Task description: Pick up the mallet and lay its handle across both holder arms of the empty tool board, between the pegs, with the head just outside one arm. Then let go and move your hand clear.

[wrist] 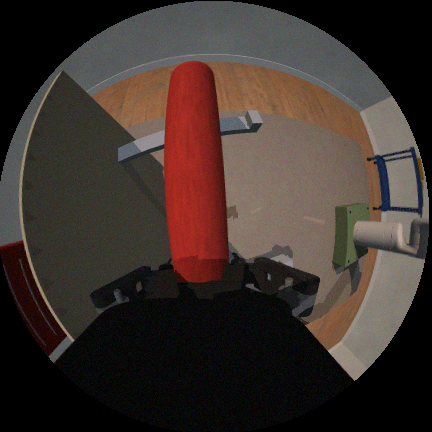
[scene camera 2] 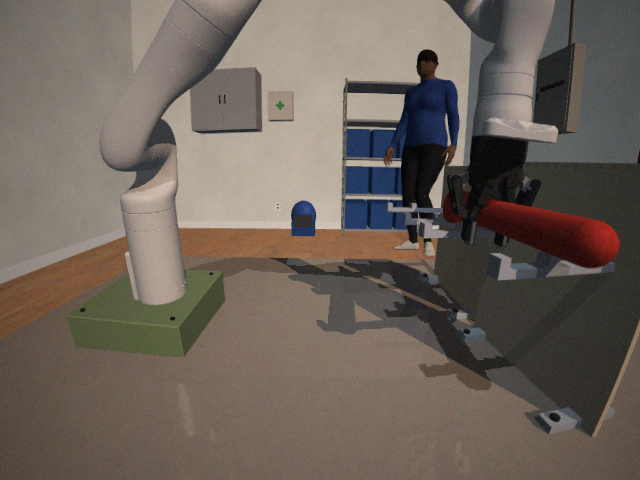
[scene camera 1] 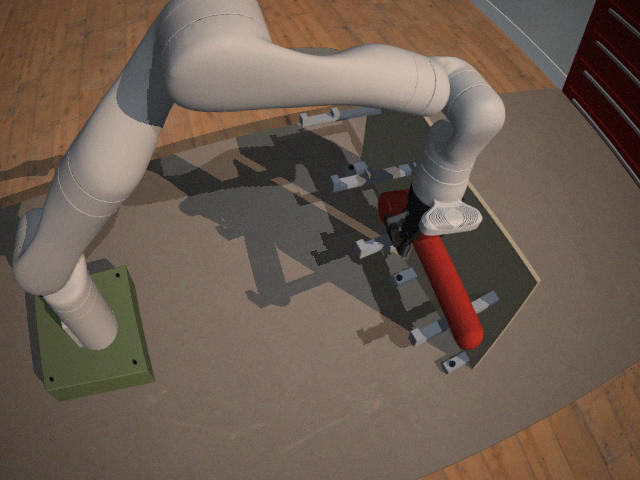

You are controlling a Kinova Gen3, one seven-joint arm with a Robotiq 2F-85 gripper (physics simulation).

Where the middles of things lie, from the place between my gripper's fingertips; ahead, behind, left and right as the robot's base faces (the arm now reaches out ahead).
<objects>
The red mallet [scene camera 2: 588, 243] lies 70 mm to the right of my hand and 50 mm above it.
</objects>
